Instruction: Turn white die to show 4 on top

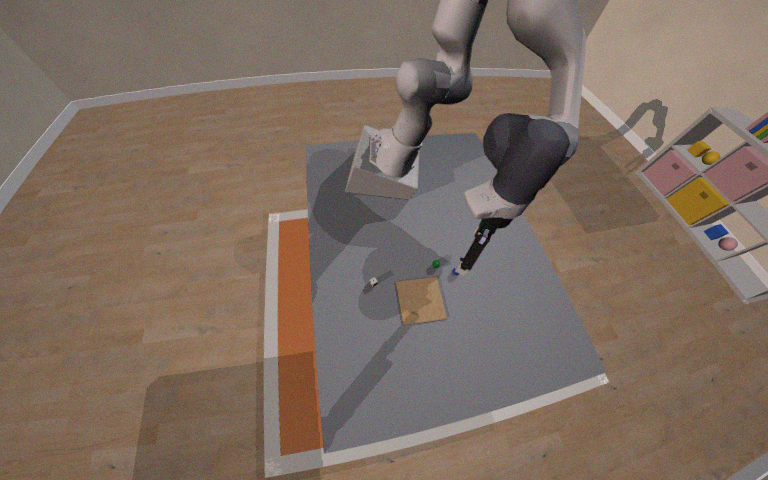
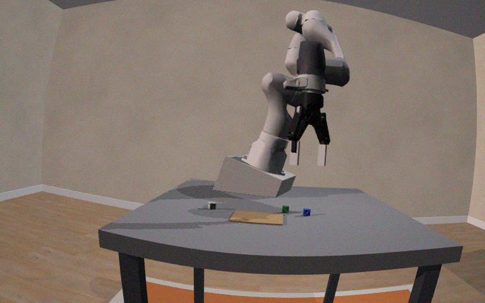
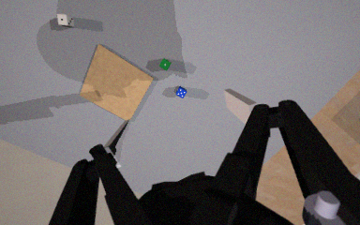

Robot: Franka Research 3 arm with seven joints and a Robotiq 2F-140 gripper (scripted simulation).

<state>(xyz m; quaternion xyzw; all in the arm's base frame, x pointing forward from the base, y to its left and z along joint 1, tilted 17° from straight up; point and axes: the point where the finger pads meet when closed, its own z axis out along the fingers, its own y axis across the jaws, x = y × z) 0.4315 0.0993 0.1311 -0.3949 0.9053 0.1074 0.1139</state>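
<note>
My gripper is now 27 cm to the left of the white die, 15 cm above it and 1 cm past it. From my hand the other things lie so: green die (15 cm below, 5 cm to the right, 4 cm behind); then blue die (15 cm below, 1 cm to the left); then tan mat (16 cm below, 14 cm to the right, 7 cm ahead).
</note>
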